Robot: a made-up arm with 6 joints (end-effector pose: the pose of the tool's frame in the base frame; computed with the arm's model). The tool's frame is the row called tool.
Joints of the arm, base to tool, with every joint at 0 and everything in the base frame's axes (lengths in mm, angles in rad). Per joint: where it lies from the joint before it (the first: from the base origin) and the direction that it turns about. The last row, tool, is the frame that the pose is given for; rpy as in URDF.
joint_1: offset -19 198 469 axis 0 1 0
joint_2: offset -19 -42 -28 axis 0 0 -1
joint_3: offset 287 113 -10 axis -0.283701 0.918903 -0.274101
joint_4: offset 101 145 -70 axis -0.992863 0.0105 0.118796
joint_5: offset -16 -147 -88 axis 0 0 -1
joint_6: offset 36 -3 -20 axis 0.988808 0.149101 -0.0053
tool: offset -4 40 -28 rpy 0 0 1.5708
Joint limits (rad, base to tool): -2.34..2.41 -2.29..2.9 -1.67..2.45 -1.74..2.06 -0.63..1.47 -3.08..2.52
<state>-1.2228 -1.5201 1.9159 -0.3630 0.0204 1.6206</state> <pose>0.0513 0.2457 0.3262 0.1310 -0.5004 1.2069</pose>
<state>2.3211 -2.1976 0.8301 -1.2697 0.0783 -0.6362</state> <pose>-0.0257 0.1735 0.9947 -2.3276 -0.4511 -0.9324</pose>
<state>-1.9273 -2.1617 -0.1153 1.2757 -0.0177 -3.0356</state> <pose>0.0510 0.4476 0.1028 -0.0424 0.8622 2.4330</pose>
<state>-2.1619 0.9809 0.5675 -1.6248 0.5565 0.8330</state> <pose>0.0113 0.0514 0.9905 -1.2995 1.8359 -0.1794</pose>
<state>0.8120 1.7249 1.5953 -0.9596 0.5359 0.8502</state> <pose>-0.1014 0.0648 0.2101 -0.4176 -0.1703 -2.0995</pose>
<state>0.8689 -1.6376 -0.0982 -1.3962 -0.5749 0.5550</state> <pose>-0.4336 0.5153 0.6464 -2.6305 0.5758 -0.4445</pose>
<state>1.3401 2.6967 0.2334 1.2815 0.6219 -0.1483</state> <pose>-0.1575 -0.1037 0.8330 -0.2469 2.4797 -1.7502</pose>
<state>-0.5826 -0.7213 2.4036 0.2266 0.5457 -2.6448</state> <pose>0.0327 0.2699 0.5521 0.5186 -1.6771 0.0970</pose>
